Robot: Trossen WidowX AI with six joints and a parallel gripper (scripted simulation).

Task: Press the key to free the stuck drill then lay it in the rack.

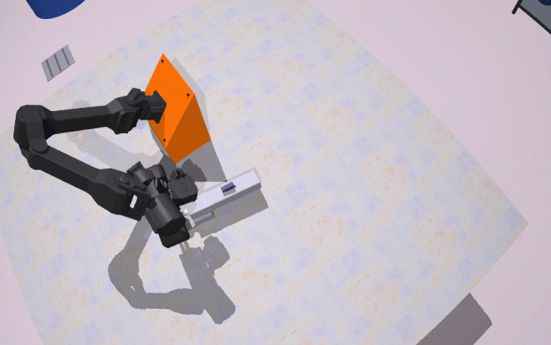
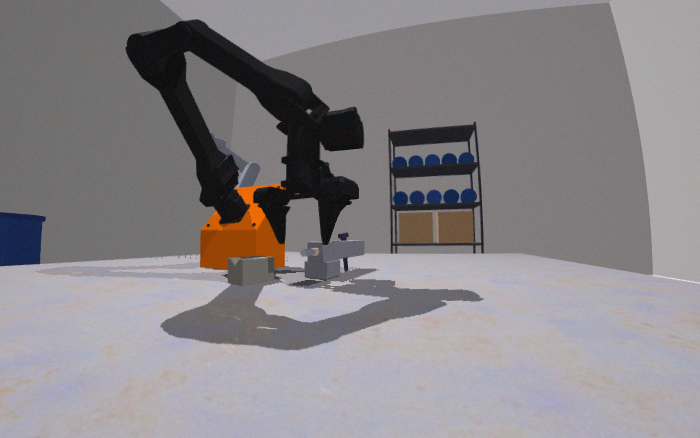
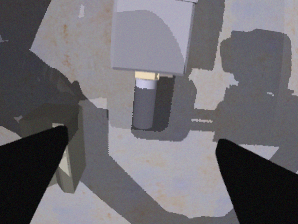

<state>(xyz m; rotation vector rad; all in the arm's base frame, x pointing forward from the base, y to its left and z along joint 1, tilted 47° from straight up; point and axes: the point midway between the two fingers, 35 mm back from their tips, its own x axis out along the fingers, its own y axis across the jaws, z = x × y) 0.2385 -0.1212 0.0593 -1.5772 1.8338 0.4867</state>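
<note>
Right now the cream collar is 60 mm to the left of my gripper tip, 10 mm below it and 10 mm ahead of it. Also, from my gripper tip: dark blue key: 150 mm to the left, 30 mm ahead, 10 mm below; then grey rack block: 80 mm behind, 40 mm below, 20 mm to the right.
</note>
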